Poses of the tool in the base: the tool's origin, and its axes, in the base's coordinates. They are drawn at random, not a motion.
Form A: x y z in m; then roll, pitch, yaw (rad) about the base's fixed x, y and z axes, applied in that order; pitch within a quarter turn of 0, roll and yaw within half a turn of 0.
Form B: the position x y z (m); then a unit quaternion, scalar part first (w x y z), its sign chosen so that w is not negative. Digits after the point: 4 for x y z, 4 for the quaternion.
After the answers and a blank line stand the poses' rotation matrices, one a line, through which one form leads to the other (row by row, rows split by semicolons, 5 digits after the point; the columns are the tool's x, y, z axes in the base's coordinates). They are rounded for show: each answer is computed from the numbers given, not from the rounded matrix.
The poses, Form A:
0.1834 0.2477 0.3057 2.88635 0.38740 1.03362
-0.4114 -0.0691 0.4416 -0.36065 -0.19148 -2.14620
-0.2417 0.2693 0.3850 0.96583 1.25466 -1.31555
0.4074 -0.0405 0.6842 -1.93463 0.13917 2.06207
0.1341 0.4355 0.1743 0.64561 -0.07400 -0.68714
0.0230 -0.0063 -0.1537 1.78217 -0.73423 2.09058
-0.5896 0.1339 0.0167 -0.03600 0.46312 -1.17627
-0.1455 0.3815 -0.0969 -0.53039 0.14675 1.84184
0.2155 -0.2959 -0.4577 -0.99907 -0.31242 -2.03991
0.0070 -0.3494 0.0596 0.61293 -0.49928 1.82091
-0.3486 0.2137 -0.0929 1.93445 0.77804 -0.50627
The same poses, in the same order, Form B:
0.1834 0.2477 0.3057 0.2029 0.8341 0.5022 -0.1043
-0.4114 -0.0691 0.4416 0.4524 -0.1679 0.1120 -0.8687
-0.2417 0.2693 0.3850 0.4008 0.6153 0.1816 -0.6541
0.4074 -0.0405 0.6842 0.2418 -0.4560 -0.6843 0.5151
0.1341 0.4355 0.1743 0.8963 0.2867 -0.1398 -0.3082
0.0230 -0.0063 -0.1537 0.0528 0.5593 0.5148 0.6476
-0.5896 0.1339 0.0167 0.8119 0.1127 0.2006 -0.5365
-0.1455 0.3815 -0.0969 0.5671 -0.2145 -0.1653 0.7779
0.2155 -0.2959 -0.4577 0.3904 -0.3640 0.3317 -0.7779
0.0070 -0.3494 0.0596 0.5078 0.3653 0.0864 0.7754
-0.3486 0.2137 -0.0929 0.4302 0.7914 0.0176 -0.4338

0.47379 0.88013 0.02987; 0.79549 -0.41319 -0.44326; -0.37778 0.23377 -0.89590
-0.53423 0.74845 0.39296; -0.82364 -0.56551 -0.04263; 0.19031 -0.34643 0.91857
0.07850 0.74769 -0.65939; -0.30082 -0.61284 -0.73071; -0.95044 0.25572 0.17682
-0.46719 0.37493 -0.80073; 0.87321 0.05357 -0.48440; -0.13872 -0.92550 -0.35242
0.77095 0.47227 -0.42732; -0.63259 0.64569 -0.42768; 0.07393 0.60004 0.79655
-0.36872 0.50748 0.77879; 0.64430 -0.46437 0.60764; 0.67002 0.72582 -0.15575
0.34388 0.91640 0.20483; -0.82593 0.39897 -0.39832; -0.44674 -0.03220 0.89408
-0.26486 -0.81131 -0.52117; 0.95314 -0.30222 -0.01391; -0.14622 -0.50043 0.85334
-0.43021 0.36577 0.82531; -0.84879 -0.47518 -0.23186; 0.30736 -0.80026 0.51489
-0.21730 -0.72434 0.65430; 0.85061 -0.46932 -0.23706; 0.47879 0.50504 0.71811
0.62294 0.40122 -0.67154; -0.34540 -0.62917 -0.69630; -0.70188 0.66571 -0.25336

